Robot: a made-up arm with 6 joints.
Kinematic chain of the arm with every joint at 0, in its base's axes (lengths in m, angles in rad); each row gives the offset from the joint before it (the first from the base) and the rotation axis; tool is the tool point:
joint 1: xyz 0 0 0.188 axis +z
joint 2: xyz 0 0 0 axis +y
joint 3: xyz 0 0 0.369 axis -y
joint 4: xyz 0 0 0 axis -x
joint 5: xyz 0.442 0 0 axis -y
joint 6: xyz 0 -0.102 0 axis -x
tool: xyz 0 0 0
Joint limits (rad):
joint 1: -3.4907..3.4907
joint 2: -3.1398..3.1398
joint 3: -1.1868..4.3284
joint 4: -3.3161..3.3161
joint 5: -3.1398..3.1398
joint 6: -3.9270..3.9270
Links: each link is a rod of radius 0.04 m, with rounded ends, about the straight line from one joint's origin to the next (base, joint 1, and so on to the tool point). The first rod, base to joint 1, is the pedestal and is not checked.
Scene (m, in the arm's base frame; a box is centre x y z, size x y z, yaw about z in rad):
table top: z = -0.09
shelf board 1: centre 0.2 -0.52 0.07 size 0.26 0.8 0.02 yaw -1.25
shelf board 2: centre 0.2 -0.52 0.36 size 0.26 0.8 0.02 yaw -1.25
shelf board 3: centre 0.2 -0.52 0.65 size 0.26 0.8 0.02 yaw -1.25
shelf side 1: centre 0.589 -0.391 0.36 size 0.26 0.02 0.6 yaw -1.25
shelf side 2: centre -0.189 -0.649 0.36 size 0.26 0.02 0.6 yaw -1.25
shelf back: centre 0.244 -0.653 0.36 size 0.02 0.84 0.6 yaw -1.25
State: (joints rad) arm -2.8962 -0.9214 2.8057 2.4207 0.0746 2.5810
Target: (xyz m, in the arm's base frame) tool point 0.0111 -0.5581 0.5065
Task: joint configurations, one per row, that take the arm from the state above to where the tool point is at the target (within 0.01 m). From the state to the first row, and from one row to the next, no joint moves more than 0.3 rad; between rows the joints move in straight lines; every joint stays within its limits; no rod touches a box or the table.
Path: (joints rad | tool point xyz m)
1: -2.8273 -0.8745 2.5107 2.4915 0.0746 2.5810 | 0.6881 0.1383 0.2581
2: -2.7585 -0.8277 2.2157 2.5623 0.0746 2.5810 | 0.6970 0.1889 0.4254
3: -2.6896 -0.7808 1.9208 2.6330 0.0746 2.5810 | 0.6513 0.2172 0.5934
4: -2.6208 -0.7340 1.6258 2.7038 0.0746 2.5810 | 0.5589 0.2141 0.7427
5: -2.5519 -0.6871 1.3308 2.7746 0.0746 2.5810 | 0.4337 0.1757 0.8560
6: -2.4830 -0.6403 1.0358 2.8454 0.0746 2.5810 | 0.2942 0.1043 0.9203
7: -2.4142 -0.5934 0.7408 2.9162 0.0746 2.5810 | 0.1594 0.0088 0.9289
8: -2.3453 -0.5466 0.4458 2.9869 0.0746 2.5810 | 0.0464 -0.0967 0.8819
9: -2.2765 -0.4997 0.1509 3.0577 0.0746 2.5810 | -0.0327 -0.1951 0.7864
10: -2.2076 -0.4529 -0.1441 3.1285 0.0746 2.5810 | -0.0721 -0.2691 0.6554
11: -2.1387 -0.4060 -0.4391 3.1993 0.0746 2.5810 | -0.0733 -0.3042 0.5065
12: -2.0037 -0.1716 -0.2271 3.1470 0.0746 2.5810 | -0.0661 -0.3862 0.5265
13: -1.8687 0.0629 -0.0151 3.0947 0.0746 2.5810 | -0.0389 -0.4737 0.5266
14: -1.7338 0.2974 0.1969 3.0424 0.0746 2.5810 | 0.0111 -0.5581 0.5065

